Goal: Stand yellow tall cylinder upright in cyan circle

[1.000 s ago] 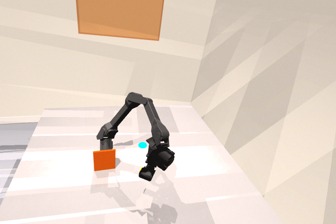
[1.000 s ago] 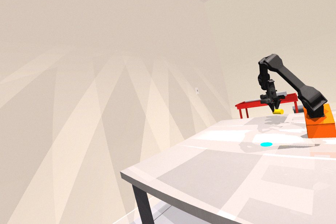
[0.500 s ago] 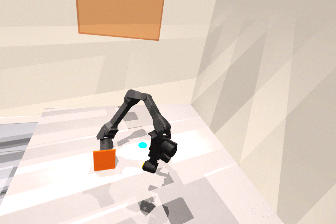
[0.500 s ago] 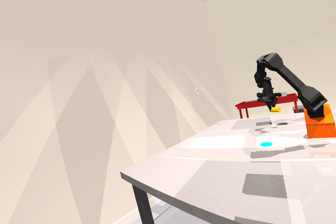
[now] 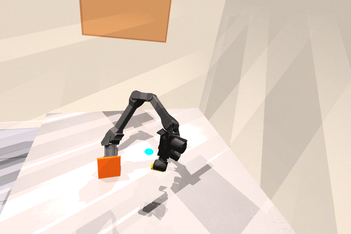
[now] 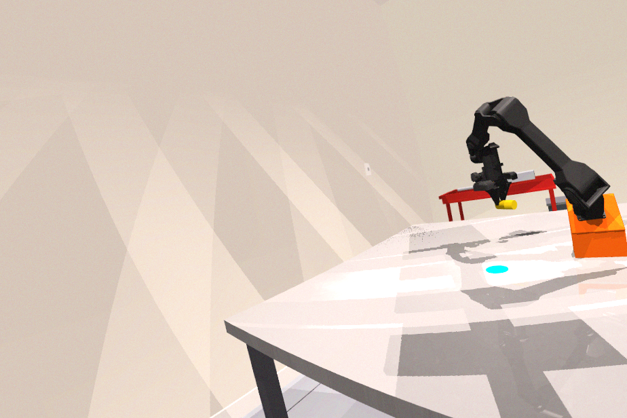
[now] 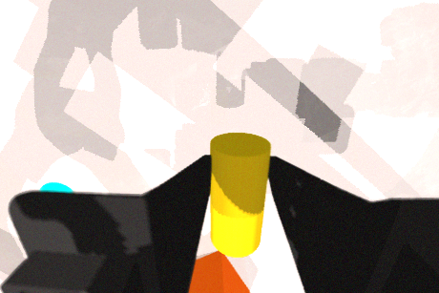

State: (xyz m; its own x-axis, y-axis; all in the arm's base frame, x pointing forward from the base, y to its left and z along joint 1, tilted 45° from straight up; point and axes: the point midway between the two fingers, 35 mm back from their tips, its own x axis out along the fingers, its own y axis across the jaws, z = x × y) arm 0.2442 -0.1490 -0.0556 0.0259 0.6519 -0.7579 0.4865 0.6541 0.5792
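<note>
Now: the cyan circle 270 mm to the left of my gripper tip and 140 mm below it. From my gripper tip the other things lie so: yellow cylinder (20 mm behind, 10 mm to the left).
</note>
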